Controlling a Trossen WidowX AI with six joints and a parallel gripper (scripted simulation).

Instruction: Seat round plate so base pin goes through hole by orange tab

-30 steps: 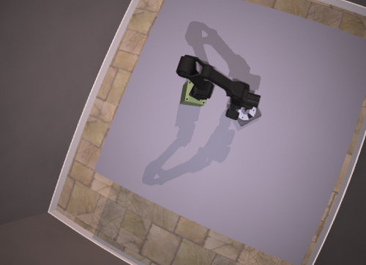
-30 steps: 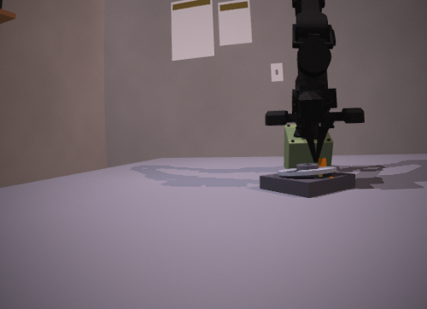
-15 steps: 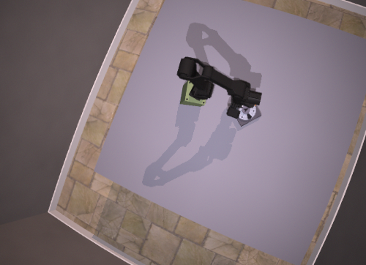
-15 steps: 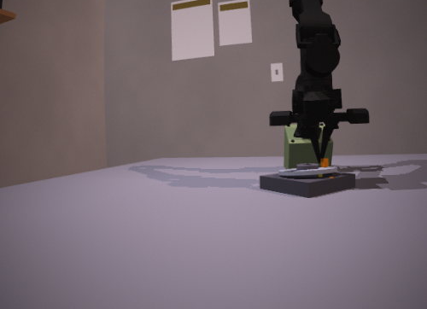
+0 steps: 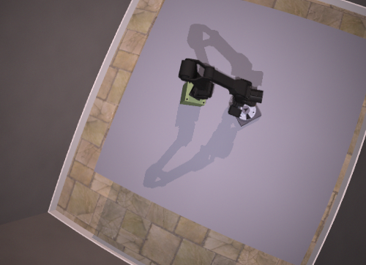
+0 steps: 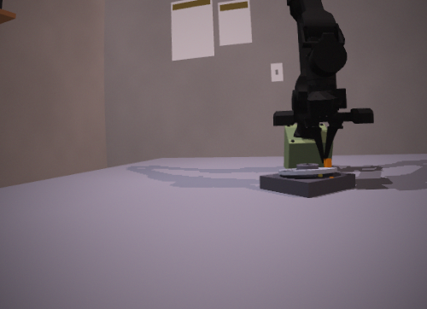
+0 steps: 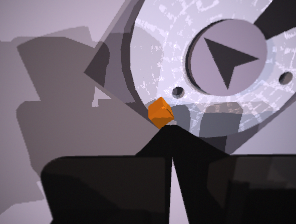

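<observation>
The yellowish pin lies 6 cm ahead of my hand and 5 cm below it. Round my hand: dark square base (6 cm below, 5 cm ahead, 2 cm to the right); then round plate (5 cm ahead, 4 cm below, 2 cm to the right); then grey central hub (5 cm ahead, 4 cm below, 2 cm to the right).
</observation>
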